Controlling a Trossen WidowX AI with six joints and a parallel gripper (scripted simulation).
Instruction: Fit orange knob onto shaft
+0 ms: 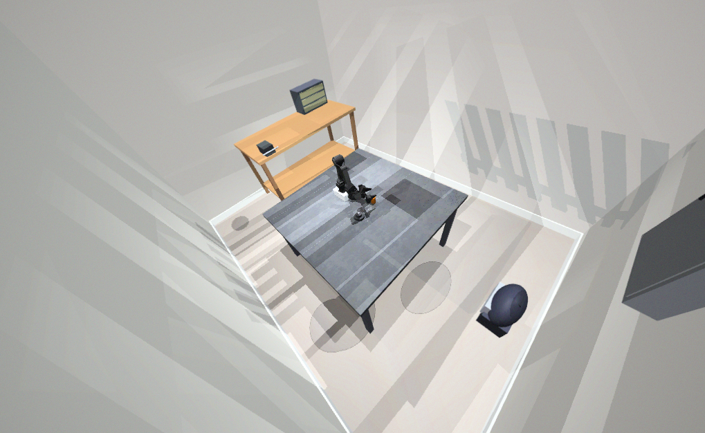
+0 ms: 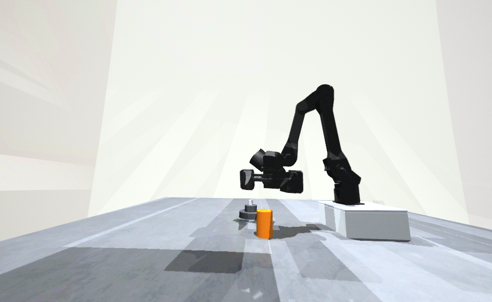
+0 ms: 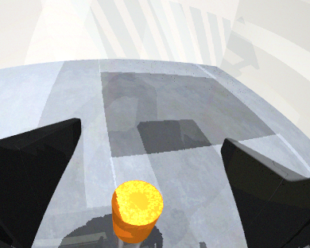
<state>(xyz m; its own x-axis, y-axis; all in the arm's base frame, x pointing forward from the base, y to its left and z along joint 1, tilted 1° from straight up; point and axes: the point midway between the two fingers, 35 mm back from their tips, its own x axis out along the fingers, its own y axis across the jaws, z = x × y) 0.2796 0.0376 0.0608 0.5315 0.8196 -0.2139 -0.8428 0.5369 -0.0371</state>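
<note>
My gripper tip is now 70 mm above the orange knob, 10 mm to the left of it and 10 mm past it. Also, from my gripper tip: round pedestal (220 mm to the right, 90 mm below, 20 mm behind).
</note>
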